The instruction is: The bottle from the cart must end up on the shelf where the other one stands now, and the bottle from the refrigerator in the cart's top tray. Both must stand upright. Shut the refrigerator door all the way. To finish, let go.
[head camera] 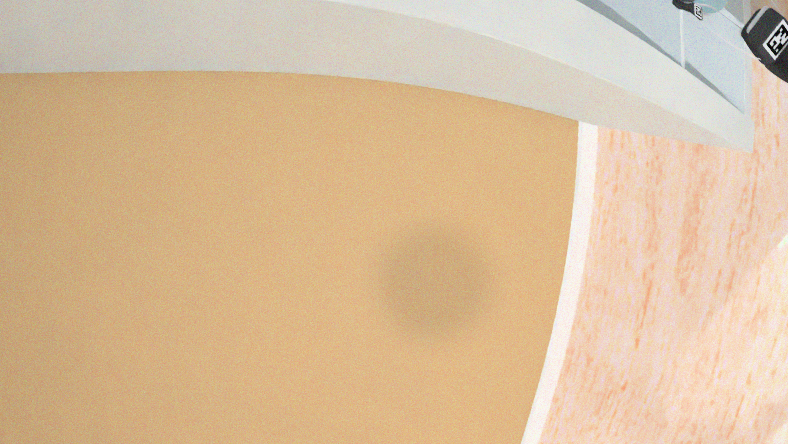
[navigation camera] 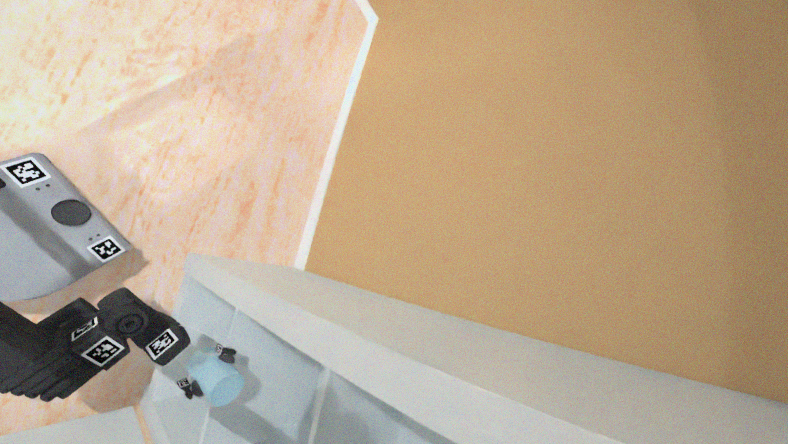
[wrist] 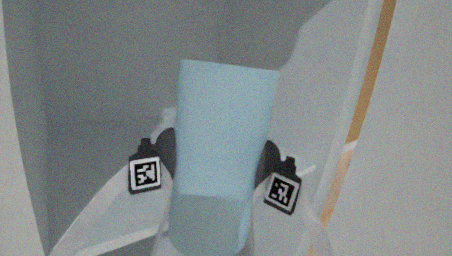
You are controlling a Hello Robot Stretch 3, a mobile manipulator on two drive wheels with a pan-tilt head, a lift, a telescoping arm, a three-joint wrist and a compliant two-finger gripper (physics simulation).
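Pixels of known places: robot's base, origin of the base link: (navigation camera: 71, 211).
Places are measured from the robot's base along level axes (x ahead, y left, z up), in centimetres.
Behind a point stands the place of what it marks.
A light blue bottle (head camera: 711, 4) @[x -0.8, y -37.5, z 60.3 cm] (navigation camera: 223, 386) @[x -2.4, y -39.5, z 71.5 cm] (wrist: 222, 110) is held between the two fingers of my gripper (navigation camera: 208, 371) @[x -2.4, y -42.1, z 64.3 cm] (wrist: 218, 151) @[x -2.4, y -42.1, z 64.3 cm], which is shut on it. One finger shows at the head view's top right corner. The bottle is in front of the open interior of the white refrigerator (head camera: 330, 38) @[x 26.8, y -43.8, z 106.1 cm] (navigation camera: 496, 364) @[x 25.3, y -42.0, z 120.7 cm] (wrist: 110, 75); how far inside it reaches is unclear. The refrigerator door (navigation camera: 82, 432) @[x -39.9, y -57.5, z 13.2 cm] (wrist: 410, 150) stands open, a pale panel to the right in the wrist view. The other bottle, the cart and the destination shelf cannot be made out.
A tan wall (head camera: 275, 248) @[x 76.3, y -55.8, z 92.0 cm] (navigation camera: 551, 165) @[x 100.5, y -35.8, z 128.7 cm] with white baseboard (head camera: 573, 248) @[x 79.1, y -51.8, z 7.7 cm] (navigation camera: 336, 148) @[x 114.6, y -22.5, z 8.3 cm] stands beside the refrigerator. Thin shelf edges (navigation camera: 318, 402) @[x 6.0, y -43.7, z 91.5 cm] cross the interior near the gripper. My base (navigation camera: 44, 237) @[x -7.6, y -2.9, z 15.9 cm] is on the wood-patterned floor (head camera: 678, 248) @[x 52.3, y -29.7, z 0.0 cm] (navigation camera: 220, 182) @[x 44.7, y -12.6, z 0.0 cm], at the left of the navigation view.
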